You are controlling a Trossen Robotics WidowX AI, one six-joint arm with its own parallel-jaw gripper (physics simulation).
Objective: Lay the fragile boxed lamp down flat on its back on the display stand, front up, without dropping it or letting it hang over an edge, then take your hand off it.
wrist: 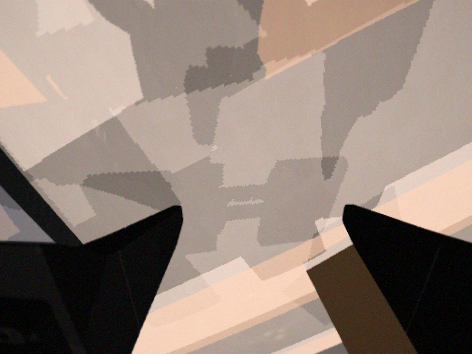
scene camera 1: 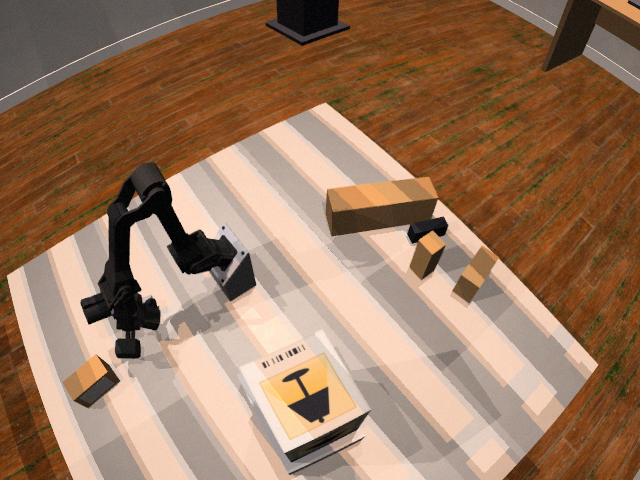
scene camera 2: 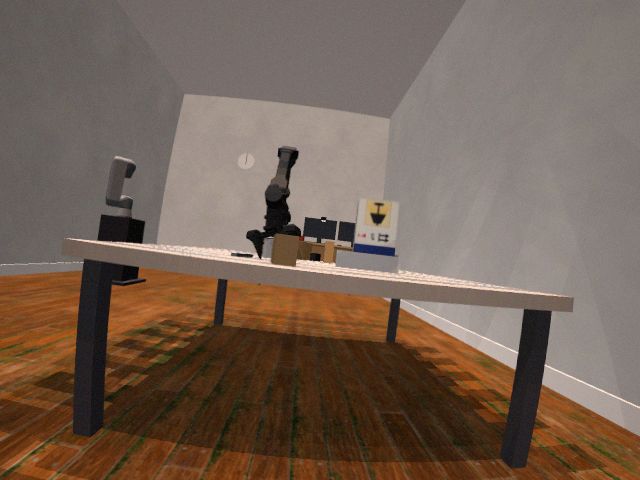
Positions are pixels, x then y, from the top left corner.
A grey bar point(wrist: 35, 221) sits on the table.
